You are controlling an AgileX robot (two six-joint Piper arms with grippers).
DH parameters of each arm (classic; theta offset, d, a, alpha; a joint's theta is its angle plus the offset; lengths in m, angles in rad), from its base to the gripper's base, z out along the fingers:
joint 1: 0 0.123 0 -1.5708
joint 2: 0.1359 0 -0.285 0
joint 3: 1.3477 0 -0.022 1.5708
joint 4: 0 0.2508 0 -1.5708
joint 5: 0 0 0.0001 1.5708
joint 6: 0 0.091 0 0
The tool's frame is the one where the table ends.
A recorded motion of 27 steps. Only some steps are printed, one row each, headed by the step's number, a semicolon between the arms.
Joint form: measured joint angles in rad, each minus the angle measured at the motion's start. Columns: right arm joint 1, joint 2, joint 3, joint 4, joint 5, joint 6; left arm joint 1, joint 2, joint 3, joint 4, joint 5, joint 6.
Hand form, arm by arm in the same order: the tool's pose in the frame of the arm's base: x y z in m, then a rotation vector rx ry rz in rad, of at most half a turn. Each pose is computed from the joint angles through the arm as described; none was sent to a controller.
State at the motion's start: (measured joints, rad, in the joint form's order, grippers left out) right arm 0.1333 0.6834 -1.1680 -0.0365 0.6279 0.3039; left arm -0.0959 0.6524 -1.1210 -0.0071 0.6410 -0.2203
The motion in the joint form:
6: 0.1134 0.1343 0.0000 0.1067 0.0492 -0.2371; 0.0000 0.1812 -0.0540 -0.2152 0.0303 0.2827
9: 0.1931 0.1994 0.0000 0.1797 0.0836 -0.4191; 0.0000 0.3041 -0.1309 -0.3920 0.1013 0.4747
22: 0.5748 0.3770 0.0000 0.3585 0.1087 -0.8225; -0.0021 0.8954 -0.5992 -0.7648 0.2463 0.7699
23: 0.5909 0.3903 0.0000 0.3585 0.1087 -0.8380; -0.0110 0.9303 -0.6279 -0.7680 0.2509 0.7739
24: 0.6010 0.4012 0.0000 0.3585 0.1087 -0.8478; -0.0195 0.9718 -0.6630 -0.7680 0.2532 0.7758
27: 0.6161 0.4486 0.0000 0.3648 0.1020 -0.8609; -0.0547 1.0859 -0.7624 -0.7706 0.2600 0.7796
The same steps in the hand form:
6: 0.1360 0.0384 0.4600 -0.1451 1.8134 0.3011; 0.1436 -0.0264 0.4616 0.0833 1.8056 -0.2726
9: 0.1504 0.0599 0.4476 -0.3797 1.8770 0.3052; 0.1735 -0.0407 0.4624 0.2282 1.8794 -0.3485
22: 0.1506 0.1544 0.4145 -1.1115 1.7936 0.4840; 0.3309 -0.0820 0.4576 0.4550 1.9596 -0.6416
23: 0.1510 0.1594 0.4116 -1.1453 1.7882 0.4835; 0.3399 -0.0864 0.4544 0.4686 1.9653 -0.6518
24: 0.1517 0.1630 0.4092 -1.1676 1.7868 0.4829; 0.3509 -0.0907 0.4503 0.4794 1.9714 -0.6585
27: 0.1591 0.1748 0.3989 -1.2060 1.8104 0.4872; 0.3788 -0.1082 0.4376 0.5202 1.9836 -0.6874

